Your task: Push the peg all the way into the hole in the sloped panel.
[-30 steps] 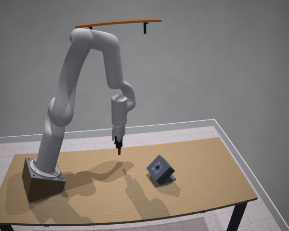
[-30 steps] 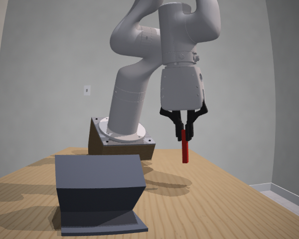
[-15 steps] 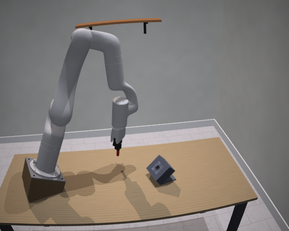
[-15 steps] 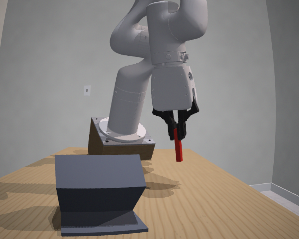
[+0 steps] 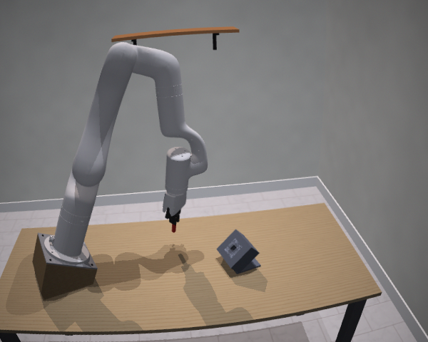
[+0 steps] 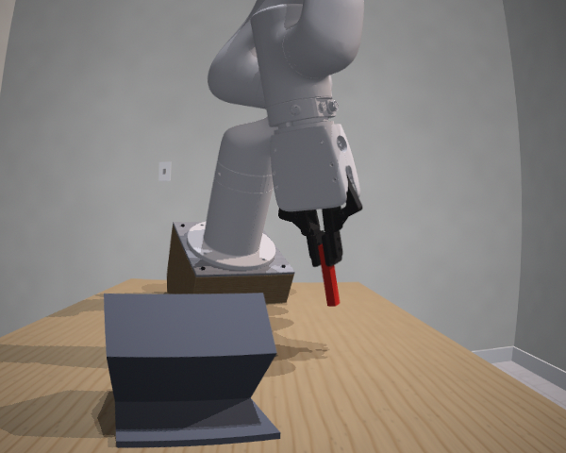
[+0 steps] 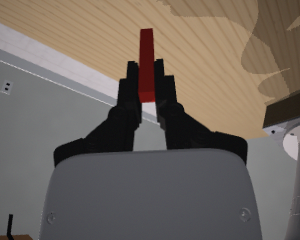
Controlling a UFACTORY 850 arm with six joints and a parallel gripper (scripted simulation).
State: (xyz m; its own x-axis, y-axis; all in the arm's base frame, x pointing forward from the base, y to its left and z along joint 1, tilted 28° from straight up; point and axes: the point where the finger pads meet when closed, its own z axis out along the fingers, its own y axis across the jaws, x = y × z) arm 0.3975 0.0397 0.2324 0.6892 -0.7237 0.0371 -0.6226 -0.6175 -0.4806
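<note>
The flat base plate is 220 mm ahead of my hand, 180 mm to the right of it and 140 mm below it. The rest, counted from my hand: red peg 10 mm to the left, 30 mm below.
</note>
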